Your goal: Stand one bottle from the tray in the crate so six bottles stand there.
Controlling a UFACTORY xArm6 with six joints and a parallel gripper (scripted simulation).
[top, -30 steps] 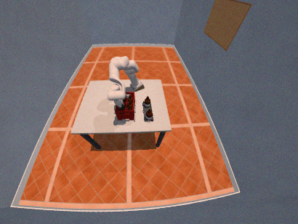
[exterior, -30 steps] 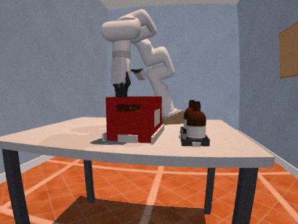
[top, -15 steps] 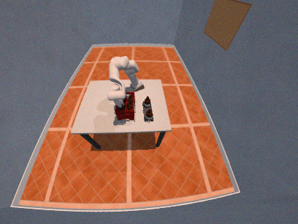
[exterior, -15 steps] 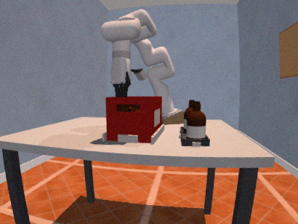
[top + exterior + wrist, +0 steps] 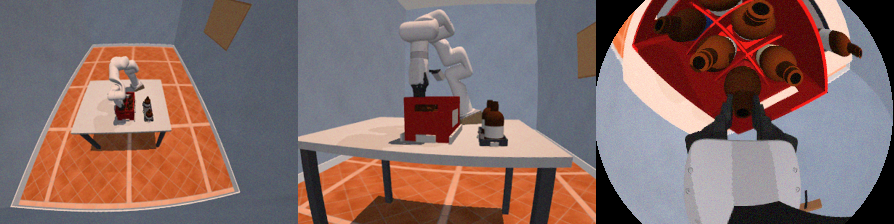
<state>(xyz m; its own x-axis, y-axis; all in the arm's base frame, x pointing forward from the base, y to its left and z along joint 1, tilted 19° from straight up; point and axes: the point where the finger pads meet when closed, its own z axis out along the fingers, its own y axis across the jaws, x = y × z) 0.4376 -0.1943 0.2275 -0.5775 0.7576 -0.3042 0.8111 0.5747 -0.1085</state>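
Right now the brown bottle is 7 cm below my hand. Also, from my hand: red crate 9 cm below, 7 cm behind, 6 cm to the left; tray 30 cm to the left, 16 cm below.
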